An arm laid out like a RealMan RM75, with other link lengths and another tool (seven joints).
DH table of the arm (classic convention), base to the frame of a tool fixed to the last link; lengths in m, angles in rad. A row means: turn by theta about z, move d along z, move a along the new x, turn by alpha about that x. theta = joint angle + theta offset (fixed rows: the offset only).
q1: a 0, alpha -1.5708, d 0.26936, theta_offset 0
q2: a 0, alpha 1.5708, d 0, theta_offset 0
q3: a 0, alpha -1.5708, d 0.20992, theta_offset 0
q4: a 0, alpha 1.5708, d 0, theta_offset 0
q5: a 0, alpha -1.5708, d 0.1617, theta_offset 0
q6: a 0, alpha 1.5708, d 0, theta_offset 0
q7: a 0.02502, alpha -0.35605, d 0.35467, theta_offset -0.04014
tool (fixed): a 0, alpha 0, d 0.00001, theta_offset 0
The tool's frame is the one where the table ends.
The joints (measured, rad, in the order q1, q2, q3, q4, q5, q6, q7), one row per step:
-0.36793 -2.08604 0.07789 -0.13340 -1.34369 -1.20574 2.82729
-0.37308 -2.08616 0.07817 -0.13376 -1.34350 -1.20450 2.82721
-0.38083 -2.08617 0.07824 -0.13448 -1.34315 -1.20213 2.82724
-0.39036 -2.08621 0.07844 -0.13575 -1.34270 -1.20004 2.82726
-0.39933 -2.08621 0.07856 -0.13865 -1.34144 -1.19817 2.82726
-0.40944 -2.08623 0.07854 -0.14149 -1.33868 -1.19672 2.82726
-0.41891 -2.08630 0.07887 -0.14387 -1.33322 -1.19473 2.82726
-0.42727 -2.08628 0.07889 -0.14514 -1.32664 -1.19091 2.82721
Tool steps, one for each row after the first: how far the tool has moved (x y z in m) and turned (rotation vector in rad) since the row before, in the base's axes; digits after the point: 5 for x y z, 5 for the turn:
0.00197 0.00092 -0.00045 -0.00111 0.00024 -0.00440
0.00278 0.00142 -0.00066 -0.00162 0.00065 -0.00616
0.00378 0.00164 -0.00078 -0.00191 0.00006 -0.00824
0.00404 0.00122 -0.00119 -0.00303 -0.00127 -0.00818
0.00487 0.00116 -0.00146 -0.00383 -0.00101 -0.01049
0.00478 0.00052 -0.00228 -0.00613 0.00063 -0.01131
0.00362 0.00030 -0.00258 -0.00690 0.00292 -0.00943

